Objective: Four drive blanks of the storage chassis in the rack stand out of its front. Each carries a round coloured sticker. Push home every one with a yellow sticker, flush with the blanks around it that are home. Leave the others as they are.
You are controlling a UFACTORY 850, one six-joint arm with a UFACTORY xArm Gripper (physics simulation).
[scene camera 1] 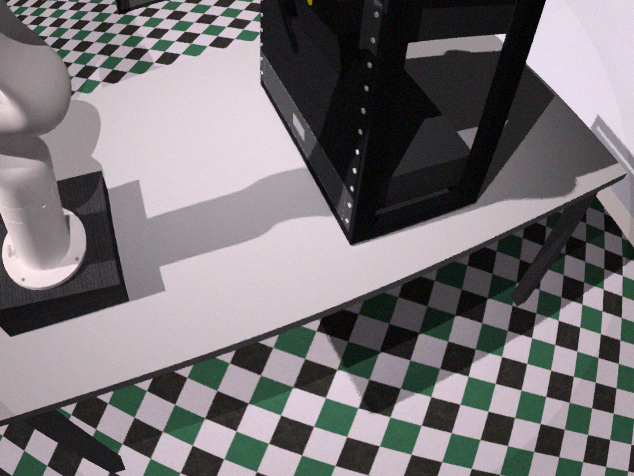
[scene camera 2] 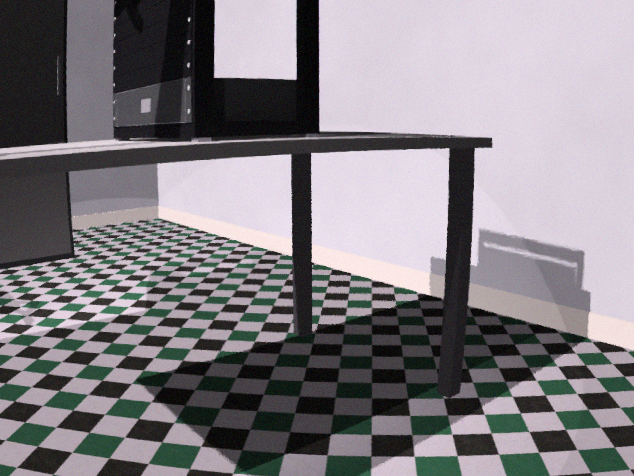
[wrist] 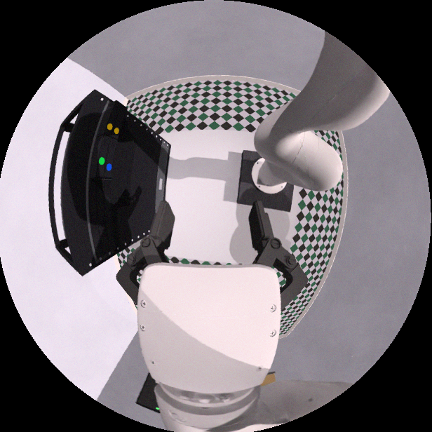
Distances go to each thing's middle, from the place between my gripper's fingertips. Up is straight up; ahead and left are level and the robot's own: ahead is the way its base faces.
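My hand: 440 mm short of the black rack (scene camera 1: 371,138), 110 mm to the left of it, 280 mm above it.
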